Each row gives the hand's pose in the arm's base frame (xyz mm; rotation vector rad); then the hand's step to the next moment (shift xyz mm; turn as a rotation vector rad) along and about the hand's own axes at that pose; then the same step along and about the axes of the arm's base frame.
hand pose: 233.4 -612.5 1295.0 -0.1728 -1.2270 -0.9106
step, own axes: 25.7 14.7 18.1 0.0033 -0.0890 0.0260
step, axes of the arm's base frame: -2.1 6.9 34.0 -0.0793 -0.0446 -0.0181
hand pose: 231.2 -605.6 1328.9 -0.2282 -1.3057 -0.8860
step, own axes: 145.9 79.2 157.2 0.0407 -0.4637 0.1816
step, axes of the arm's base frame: -62.8 84.7 202.9 -0.4472 -0.2146 -0.0599
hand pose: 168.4 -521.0 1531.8 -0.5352 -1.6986 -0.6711
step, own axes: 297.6 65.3 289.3 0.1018 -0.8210 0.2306
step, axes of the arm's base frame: -228.4 245.2 253.4 -0.7337 -0.4420 -0.0624
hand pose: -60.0 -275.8 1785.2 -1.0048 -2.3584 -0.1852
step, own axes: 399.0 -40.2 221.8 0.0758 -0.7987 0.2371
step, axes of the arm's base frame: -350.0 293.4 37.8 -0.7064 -0.4402 -0.0840
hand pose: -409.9 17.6 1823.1 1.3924 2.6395 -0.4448
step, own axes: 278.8 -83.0 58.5 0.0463 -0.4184 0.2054
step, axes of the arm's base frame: -228.2 156.6 -107.0 -0.3760 -0.2509 -0.1227
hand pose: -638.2 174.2 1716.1 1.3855 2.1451 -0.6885
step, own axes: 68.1 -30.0 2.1 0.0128 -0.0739 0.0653
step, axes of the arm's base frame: -52.2 33.9 -40.9 -0.0643 -0.0600 -0.0464
